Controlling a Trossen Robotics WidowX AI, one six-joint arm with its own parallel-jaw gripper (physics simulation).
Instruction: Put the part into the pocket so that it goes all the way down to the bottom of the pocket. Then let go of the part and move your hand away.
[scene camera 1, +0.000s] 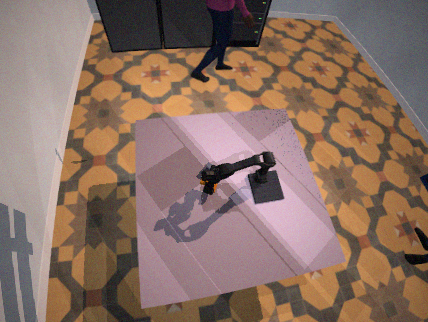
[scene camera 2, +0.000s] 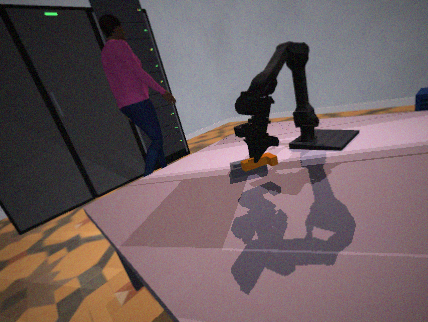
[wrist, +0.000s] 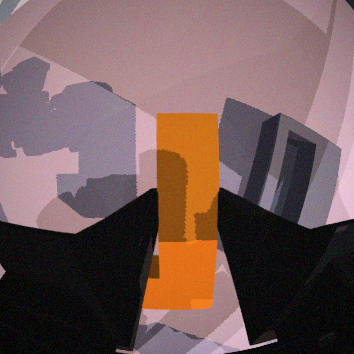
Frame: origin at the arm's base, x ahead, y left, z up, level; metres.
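Seen in the pictures: gripper, fingertip midpoint: (scene camera 1: 206, 182) (scene camera 2: 253, 161) (wrist: 186, 195); arm's base, origin of the base link: (scene camera 1: 259, 180) (scene camera 2: 307, 139).
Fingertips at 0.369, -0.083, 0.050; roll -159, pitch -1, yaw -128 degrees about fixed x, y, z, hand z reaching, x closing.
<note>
Offsets run from my fingertips to a thing's top centre, as dx, dy, dz. Level surfaces: height alone.
My gripper (scene camera 1: 209, 184) (scene camera 2: 257, 157) (wrist: 186, 195) is shut on the orange part {-0.001, +0.020, +0.011} (scene camera 1: 202, 182) (scene camera 2: 259, 161) (wrist: 187, 147), a long flat bar with a step at one end. It holds the part level, just above the pink table top {dz -0.073} (scene camera 1: 181, 255) (scene camera 2: 181, 271). The grey pocket block {-0.077, -0.076, -0.037} (scene camera 2: 248, 172) (wrist: 291, 175) stands on the table with its slot open upward. In the wrist view the block lies to the right of the part, apart from it. In scene camera 2 the part hangs over the block's near edge. In scene camera 1 the arm hides most of the block.
The arm's dark base plate (scene camera 1: 266, 191) (scene camera 2: 324, 138) sits on the table to the right. A person in a magenta top (scene camera 1: 219, 38) (scene camera 2: 133, 80) walks on the tiled floor by the dark server cabinets (scene camera 1: 136, 25) (scene camera 2: 85, 112), away from the table.
</note>
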